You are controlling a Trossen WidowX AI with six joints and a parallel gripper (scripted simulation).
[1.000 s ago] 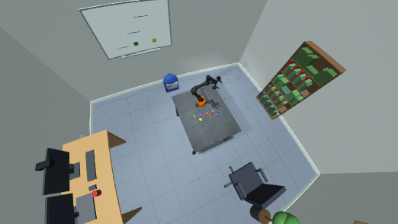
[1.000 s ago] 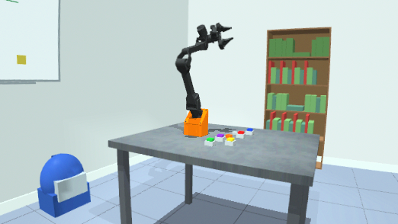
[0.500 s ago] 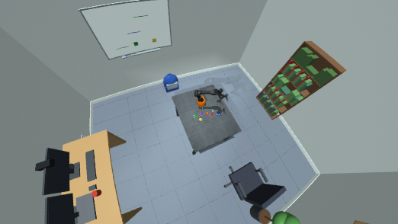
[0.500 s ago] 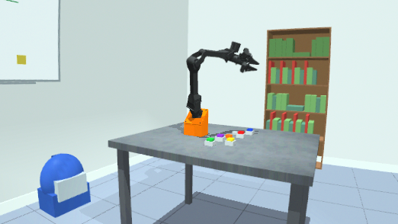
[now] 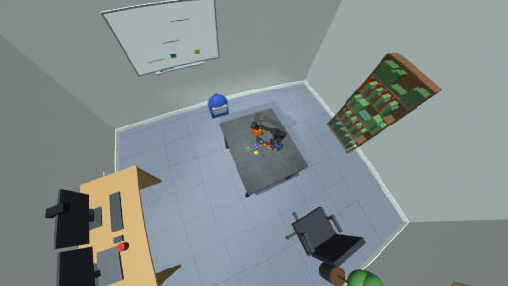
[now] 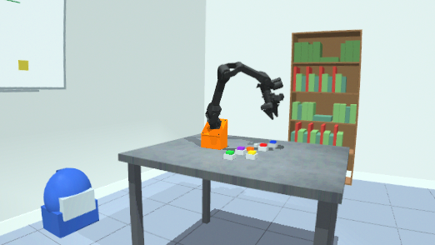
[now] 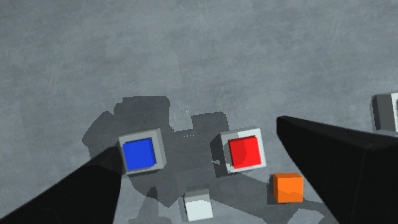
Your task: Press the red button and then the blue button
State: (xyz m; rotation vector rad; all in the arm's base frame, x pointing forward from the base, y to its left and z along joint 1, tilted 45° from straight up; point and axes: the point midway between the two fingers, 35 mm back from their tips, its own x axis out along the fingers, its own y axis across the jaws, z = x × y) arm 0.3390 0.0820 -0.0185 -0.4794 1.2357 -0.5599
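My gripper tip is 16 cm above the red button, 6 cm past it and 4 cm to the left of it. From my gripper tip the other things lie so: purple button 18 cm to the right, 16 cm below, 15 cm behind; blue button 16 cm below, 9 cm to the left, 2 cm behind; orange block 18 cm below, 12 cm behind, 8 cm to the right.
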